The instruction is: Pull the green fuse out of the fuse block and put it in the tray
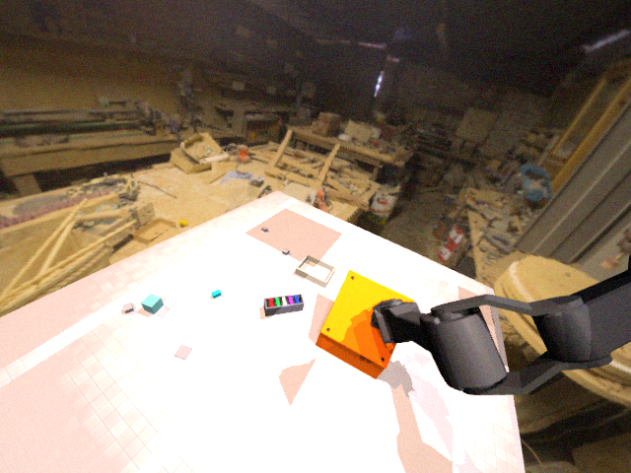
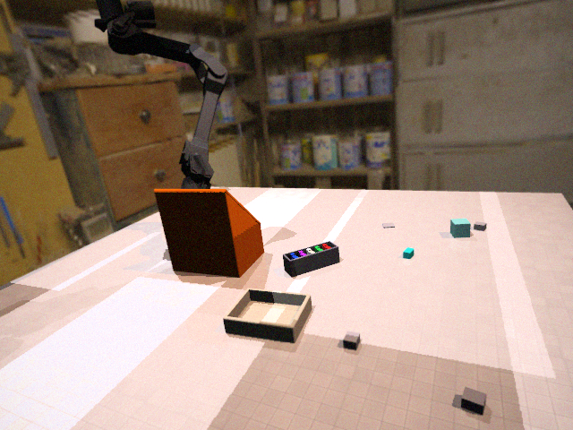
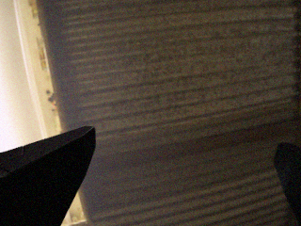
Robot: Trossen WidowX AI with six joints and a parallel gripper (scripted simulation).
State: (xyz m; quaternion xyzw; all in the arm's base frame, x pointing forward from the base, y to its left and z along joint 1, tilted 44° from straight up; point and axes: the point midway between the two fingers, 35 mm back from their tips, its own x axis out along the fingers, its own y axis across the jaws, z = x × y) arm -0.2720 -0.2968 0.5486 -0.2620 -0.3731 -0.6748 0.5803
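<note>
Now: the green fuse 57 cm ahead of my gripper tip, 14 cm to the right of it and 77 cm below it. The rest, counted from my gripper tip: tray (53 cm ahead, 37 cm to the right, 79 cm below).
</note>
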